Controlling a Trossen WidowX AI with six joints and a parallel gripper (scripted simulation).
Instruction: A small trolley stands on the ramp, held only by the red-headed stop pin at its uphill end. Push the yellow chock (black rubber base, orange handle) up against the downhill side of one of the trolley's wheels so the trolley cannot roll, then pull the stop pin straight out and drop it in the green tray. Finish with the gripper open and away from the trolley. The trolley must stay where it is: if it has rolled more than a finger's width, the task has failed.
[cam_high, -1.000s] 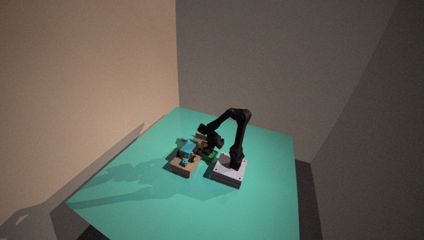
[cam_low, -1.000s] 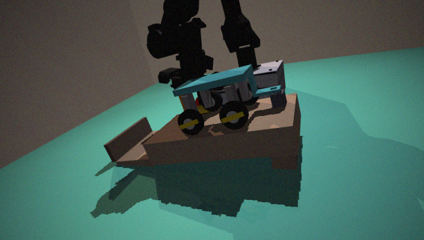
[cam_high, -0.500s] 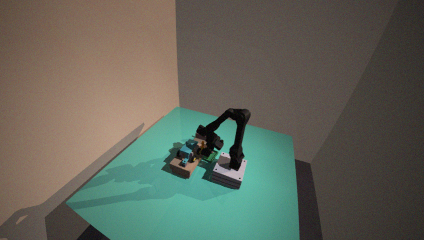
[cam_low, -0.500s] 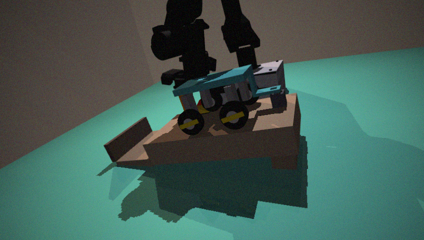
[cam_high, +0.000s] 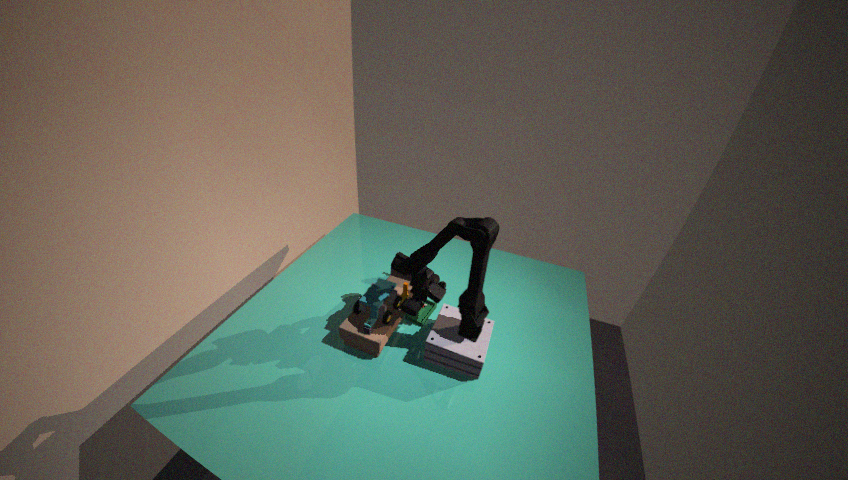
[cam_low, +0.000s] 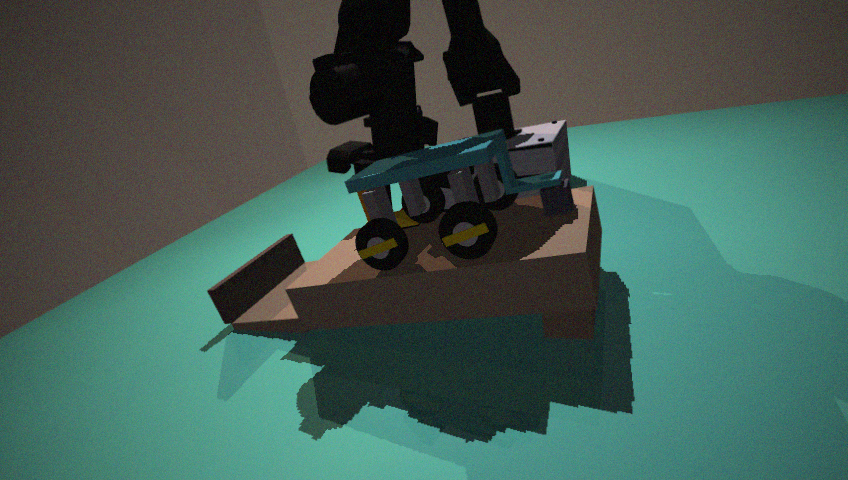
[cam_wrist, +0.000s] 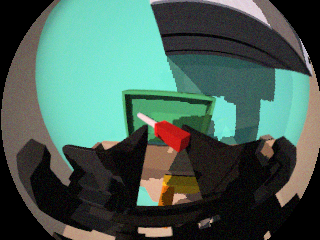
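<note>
My gripper tip is now 50 mm above the green tray. The rest, counted from my gripper tip: brown ramp 120 mm to the left, 110 mm ahead, 10 mm above; then yellow chock 60 mm ahead, 40 mm above, 30 mm to the left; then red-headed stop pin 10 mm to the right.
</note>
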